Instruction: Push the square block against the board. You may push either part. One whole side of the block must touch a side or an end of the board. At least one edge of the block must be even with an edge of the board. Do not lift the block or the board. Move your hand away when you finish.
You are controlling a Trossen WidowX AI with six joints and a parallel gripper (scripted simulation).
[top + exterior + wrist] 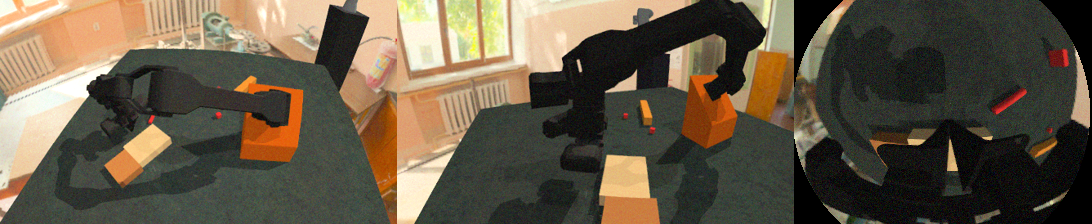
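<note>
Now: the board 70 mm behind my gripper tip, 40 mm to the left of it and 20 mm below it. The rest, counted from my gripper tip: square block 10 mm behind, 150 mm to the left, 20 mm below; red cube 50 mm behind, 330 mm to the right, 10 mm below; red stick 50 mm behind, 110 mm to the right, 30 mm below.
</note>
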